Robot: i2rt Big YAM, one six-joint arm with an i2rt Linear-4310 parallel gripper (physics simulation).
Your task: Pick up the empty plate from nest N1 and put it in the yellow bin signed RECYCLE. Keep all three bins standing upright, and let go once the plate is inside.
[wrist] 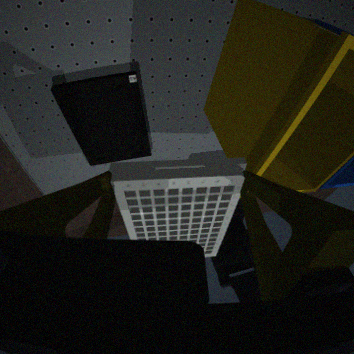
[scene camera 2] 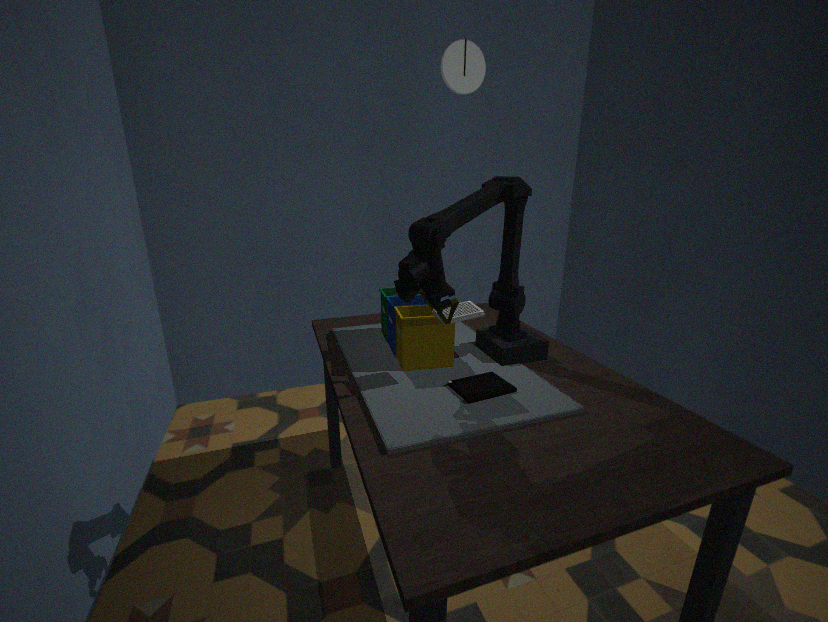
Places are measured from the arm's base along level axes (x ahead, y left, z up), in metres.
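Where they show: gripper, fingertip midpoint: (wrist: pixel 178 177) (scene camera 2: pixel 441 316); arm's base, origin of the base link: (scene camera 2: pixel 507 333).
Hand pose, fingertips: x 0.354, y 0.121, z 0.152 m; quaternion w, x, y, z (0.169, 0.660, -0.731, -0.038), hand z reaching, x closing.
Each offset is from my fingertips to the top centre of the thing. Level surfaces: height alone.
My gripper (scene camera 2: pixel 450 312) (wrist: pixel 178 177) is shut on a white plate {0.005 m left, 0.052 m back, 0.025 m up} (scene camera 2: pixel 467 309) (wrist: pixel 175 212) with a grid of square wells, one finger at each side. The plate is held in the air, up near rim height of the yellow bin {0.159 m right, 0.033 m back, 0.031 m down} (scene camera 2: pixel 426 344) (wrist: pixel 265 85). In the scene view it shows behind and right of that bin; in the wrist view the bin stands at upper right, upright, its rim close to the right finger. No sign is readable on it. A black nest {0.083 m left, 0.093 m back, 0.196 m down} (scene camera 2: pixel 483 386) (wrist: pixel 107 120) lies on the board; its small tag is unreadable.
A blue bin (scene camera 2: pixel 392 333) (wrist: pixel 345 176) and a green bin {0.416 m right, 0.086 m back, 0.031 m down} (scene camera 2: pixel 384 317) stand upright in a row behind the yellow bin. All three stand on the grey perforated board {0.211 m down} (scene camera 2: pixel 415 418) (wrist: pixel 172 65). The arm's dark base (scene camera 2: pixel 512 344) stands on the wooden table {0.223 m down} (scene camera 2: pixel 568 482), right of the bins.
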